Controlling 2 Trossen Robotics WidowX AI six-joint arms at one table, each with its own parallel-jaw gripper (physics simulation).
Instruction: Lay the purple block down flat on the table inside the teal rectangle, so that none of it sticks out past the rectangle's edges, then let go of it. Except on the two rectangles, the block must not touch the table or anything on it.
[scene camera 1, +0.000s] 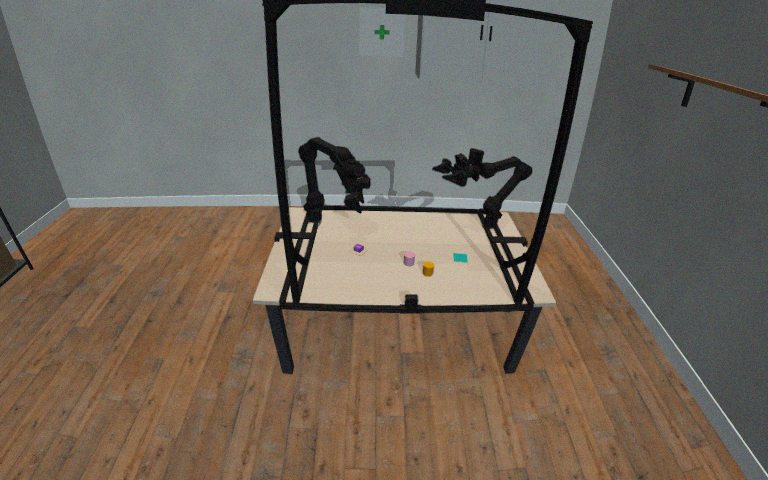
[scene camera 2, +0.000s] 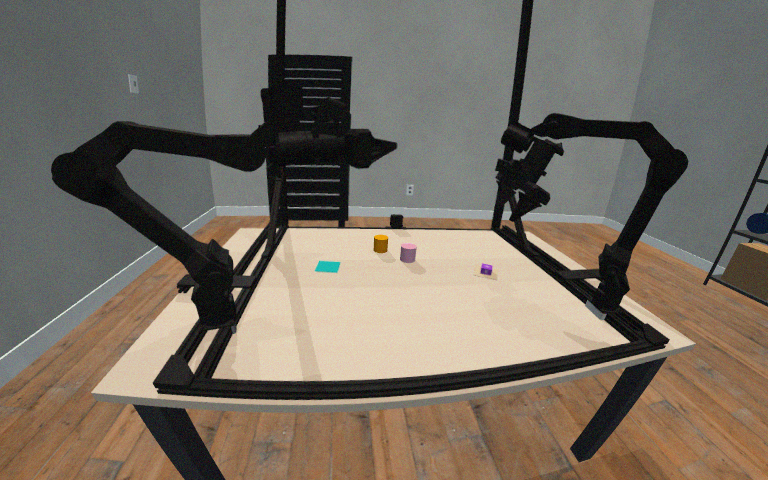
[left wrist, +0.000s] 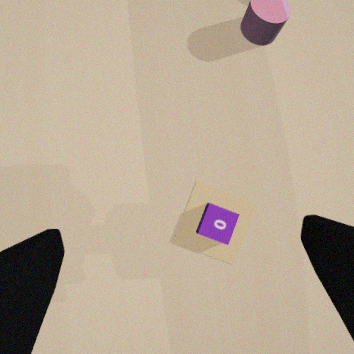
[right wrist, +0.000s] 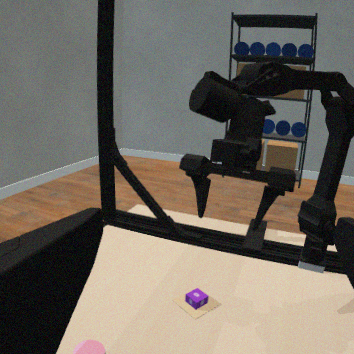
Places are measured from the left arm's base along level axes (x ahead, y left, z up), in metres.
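Where they show: left gripper, fingertip midpoint: (scene camera 1: 362, 208) (scene camera 2: 502, 215) (left wrist: 183, 235) (right wrist: 226, 223); right gripper, fingertip midpoint: (scene camera 1: 437, 172) (scene camera 2: 385, 144) (right wrist: 222, 225); left arm's base, origin of the base link: (scene camera 1: 314, 219) (scene camera 2: 604, 305) (right wrist: 312, 257); right arm's base, origin of the base link: (scene camera 1: 490, 225) (scene camera 2: 218, 318).
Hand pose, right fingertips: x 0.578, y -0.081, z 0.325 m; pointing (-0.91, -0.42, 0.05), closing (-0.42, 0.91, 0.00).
Note:
Things, the pixels of their top centre, and the offset from my right fingertips. "spot": a spot on its surface instead.
- purple block, middle of its top: (left wrist: 218, 223) (right wrist: 196, 294) (scene camera 2: 487, 266) (scene camera 1: 358, 246) 0.322 m back, 0.128 m right, 0.325 m down
- pale tan rectangle, surface spot: (left wrist: 205, 192) (right wrist: 193, 312) (scene camera 2: 476, 273) spot: 0.291 m back, 0.120 m right, 0.343 m down
- teal rectangle, surface spot: (scene camera 2: 327, 266) (scene camera 1: 460, 257) spot: 0.137 m ahead, 0.132 m right, 0.343 m down
- pink cylinder, middle of its top: (left wrist: 270, 5) (right wrist: 88, 351) (scene camera 2: 408, 245) (scene camera 1: 409, 254) 0.095 m back, 0.198 m right, 0.298 m down
- orange cylinder, middle of its top: (scene camera 2: 381, 237) (scene camera 1: 428, 264) 0.014 m back, 0.260 m right, 0.299 m down
The purple block (scene camera 1: 358, 247) (scene camera 2: 486, 269) (left wrist: 218, 223) (right wrist: 196, 298), marked with a 0 on top, lies flat on a pale tan rectangle (scene camera 2: 481, 275) (left wrist: 205, 192) (right wrist: 197, 312). The teal rectangle (scene camera 1: 460, 258) (scene camera 2: 327, 266) lies bare across the table. My left gripper (scene camera 1: 356, 209) (scene camera 2: 526, 212) (left wrist: 183, 235) (right wrist: 226, 223) is open and empty, pointing down well above the table; in the left wrist view the block shows between its fingertips, right of the middle and turned relative to them. My right gripper (scene camera 1: 438, 172) (scene camera 2: 395, 146) is open and empty, held high and roughly level.
A pink cylinder (scene camera 1: 409, 259) (scene camera 2: 408, 253) (left wrist: 265, 22) (right wrist: 90, 347) and an orange cylinder (scene camera 1: 428, 268) (scene camera 2: 381, 243) stand between the two rectangles, towards the camera side in scene camera 1. Black rails (scene camera 1: 396, 308) (scene camera 2: 419, 384) and upright posts (scene camera 1: 566, 124) (scene camera 2: 518, 73) frame the table.

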